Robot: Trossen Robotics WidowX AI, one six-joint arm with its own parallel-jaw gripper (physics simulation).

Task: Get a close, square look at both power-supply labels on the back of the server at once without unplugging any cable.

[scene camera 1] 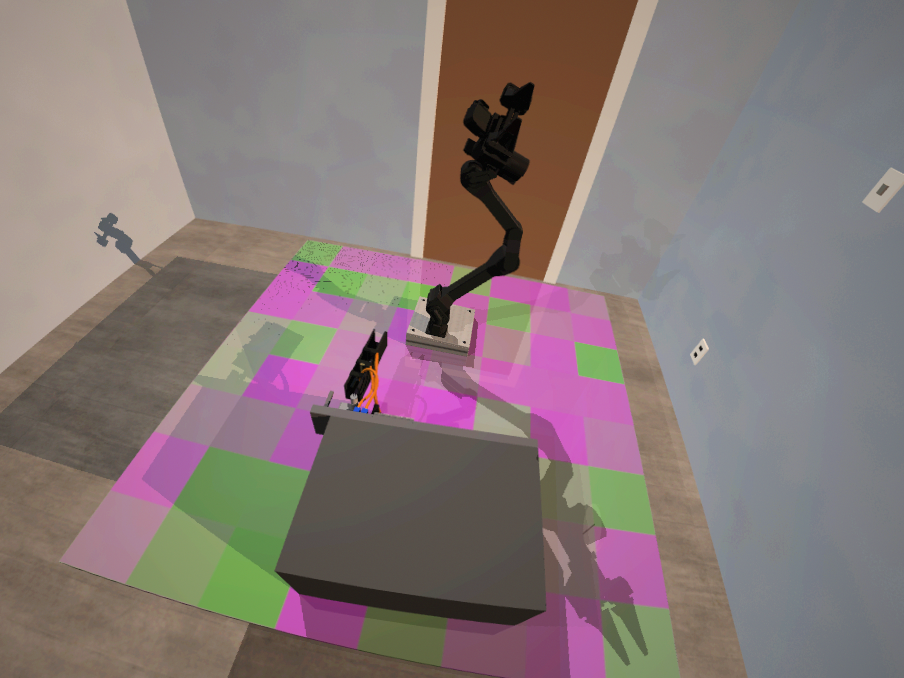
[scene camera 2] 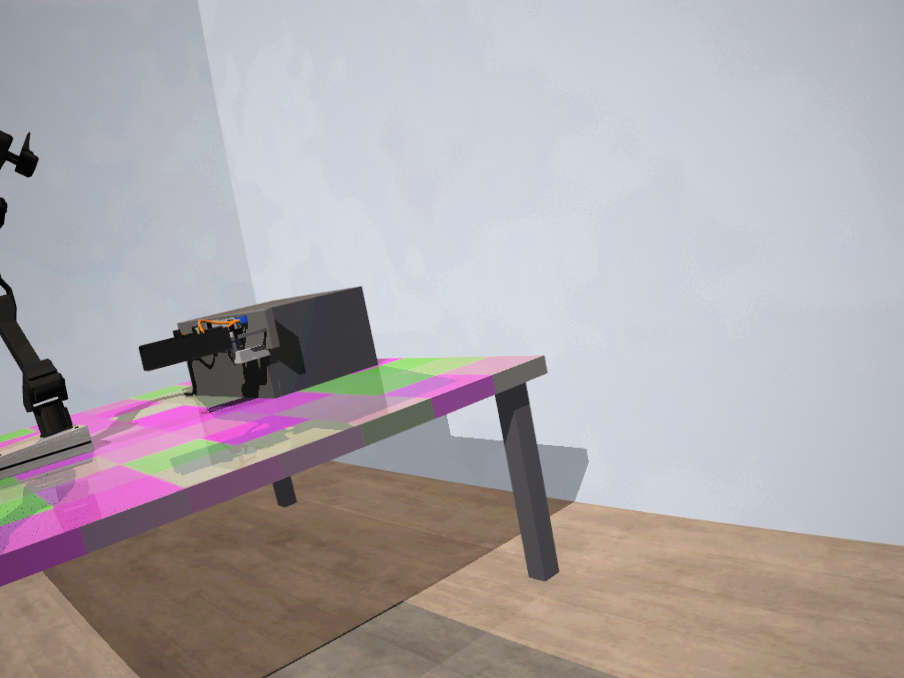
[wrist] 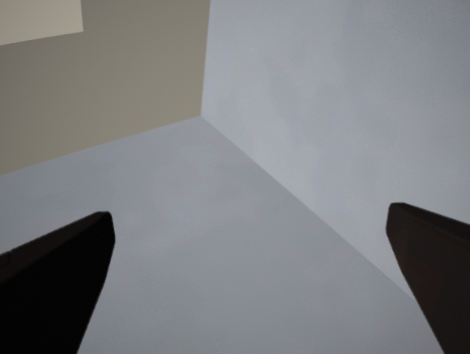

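Pixels of known places: gripper, fingertip midpoint: [scene camera 1: 526,100] [scene camera 2: 12,124] [wrist: 251,222]; arm's base, origin of the base link: [scene camera 1: 436,329] [scene camera 2: 56,432].
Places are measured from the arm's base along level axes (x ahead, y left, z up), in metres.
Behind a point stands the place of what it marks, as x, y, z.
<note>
The server [scene camera 1: 423,510] @(0.633, 0.085, 0.158) [scene camera 2: 328,339] @(0.650, -0.135, 0.050) is a dark grey box on the table. Its back faces the arm's base. Orange cables [scene camera 1: 376,379] @(0.371, -0.082, 0.162) [scene camera 2: 211,321] @(0.385, -0.080, 0.157) with blue plugs come out at one side of the back, beside a black bar-like part [scene camera 1: 357,383] @(0.343, -0.142, 0.092) [scene camera 2: 164,353] @(0.235, -0.148, 0.117) that sticks out from it. The power-supply labels cannot be made out in any view. My gripper [scene camera 1: 498,108] [wrist: 251,222] @(0.074, 0.118, 0.702) is open and empty, high above the arm's base and apart from the server. The wrist view shows walls and ceiling between the wide-spread fingers, and the server does not show there.
The arm's base [scene camera 1: 461,326] @(-0.046, 0.076, -0.007) [scene camera 2: 78,440] @(0.025, -0.090, -0.018) stands on the pink and green checkered table [scene camera 1: 617,499] @(0.436, 0.567, -0.047) [scene camera 2: 394,380] @(0.644, -0.384, -0.048), behind the server in scene camera 1. A brown door [scene camera 1: 540,43] is beyond the arm. A blue-grey wall [scene camera 1: 803,306] rises beside the table.
</note>
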